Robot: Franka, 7 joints.
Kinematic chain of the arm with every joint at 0, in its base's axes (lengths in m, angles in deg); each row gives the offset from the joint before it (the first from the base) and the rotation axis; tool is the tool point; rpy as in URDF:
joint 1: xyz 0 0 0.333 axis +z
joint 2: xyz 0 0 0 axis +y
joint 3: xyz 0 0 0.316 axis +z
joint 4: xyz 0.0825 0 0 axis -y
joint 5: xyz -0.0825 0 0.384 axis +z
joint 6: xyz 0 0 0 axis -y
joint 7: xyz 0.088 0 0 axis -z
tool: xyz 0 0 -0.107 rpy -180 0 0
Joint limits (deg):
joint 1: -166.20..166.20
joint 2: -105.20..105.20
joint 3: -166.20..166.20
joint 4: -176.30..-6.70
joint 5: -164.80..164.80
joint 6: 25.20..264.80
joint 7: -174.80..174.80
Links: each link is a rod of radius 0.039 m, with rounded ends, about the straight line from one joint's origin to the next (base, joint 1, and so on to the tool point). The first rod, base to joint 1, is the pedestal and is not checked.
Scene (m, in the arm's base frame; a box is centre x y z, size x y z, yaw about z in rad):
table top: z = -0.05
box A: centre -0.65 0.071 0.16 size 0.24 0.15 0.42 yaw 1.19
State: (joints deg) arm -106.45 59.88 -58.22 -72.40 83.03 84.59 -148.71
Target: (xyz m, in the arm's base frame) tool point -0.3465 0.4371 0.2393
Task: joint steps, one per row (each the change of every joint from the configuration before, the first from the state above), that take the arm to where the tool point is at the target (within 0.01 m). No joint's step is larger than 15 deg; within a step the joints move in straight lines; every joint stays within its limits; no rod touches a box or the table.
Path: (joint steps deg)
1: -11.95 -3.71 -6.71 2.06 1.99 4.08 2.06
2: -11.95 -3.72 -6.72 2.05 1.99 4.08 2.06
3: -11.95 -3.71 -6.71 2.06 1.99 4.08 2.07
4: -11.95 -3.71 -6.72 2.06 1.99 4.08 2.06
5: -11.95 -3.71 -6.71 2.06 1.98 4.07 2.06
6: 0.65 6.79 2.16 -13.30 -4.99 -3.48 -2.58
7: 0.65 6.80 2.17 -13.30 -5.00 -3.48 -2.57
8: 0.66 6.80 2.16 -13.30 -4.99 -3.48 -2.58
9: 0.65 6.80 2.16 -13.31 -5.00 -3.48 -2.58

